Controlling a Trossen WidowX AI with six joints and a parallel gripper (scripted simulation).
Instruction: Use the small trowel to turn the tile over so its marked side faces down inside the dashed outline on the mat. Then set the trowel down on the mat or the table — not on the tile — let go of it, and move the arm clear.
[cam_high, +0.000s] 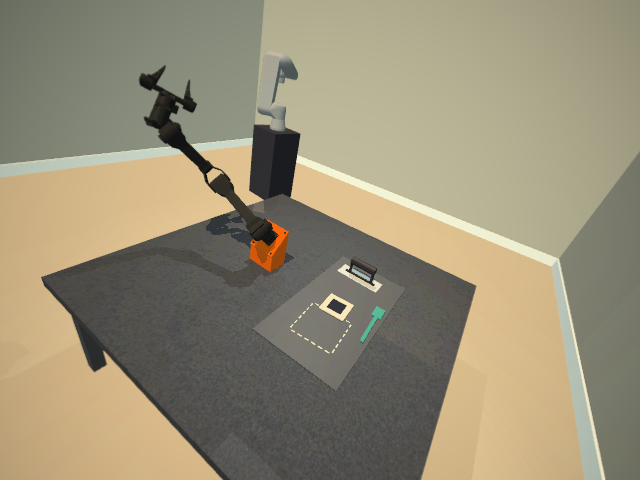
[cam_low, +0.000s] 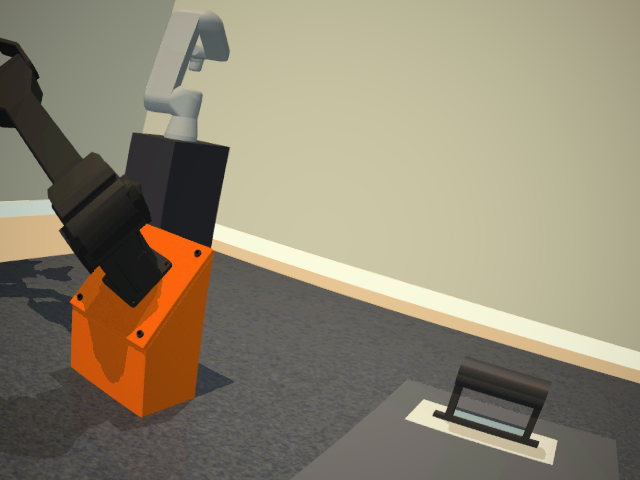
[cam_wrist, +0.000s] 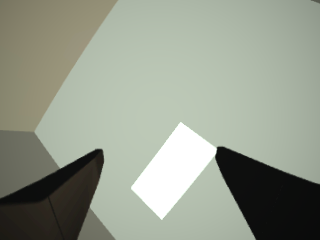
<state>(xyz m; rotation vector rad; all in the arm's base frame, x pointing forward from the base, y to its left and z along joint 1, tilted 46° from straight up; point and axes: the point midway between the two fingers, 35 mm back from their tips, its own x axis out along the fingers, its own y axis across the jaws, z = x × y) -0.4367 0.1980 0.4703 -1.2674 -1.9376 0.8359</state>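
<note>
Right now my gripper tip is 750 mm short of the dark handled tool, 640 mm above it and 460 mm to the right of it. Round my gripper tip: grey mat: 790 mm ahead, 690 mm below, 240 mm to the left; cream tile: 780 mm ahead, 670 mm below, 220 mm to the left; teal trowel: 920 mm ahead, 670 mm below, 280 mm to the left.
</note>
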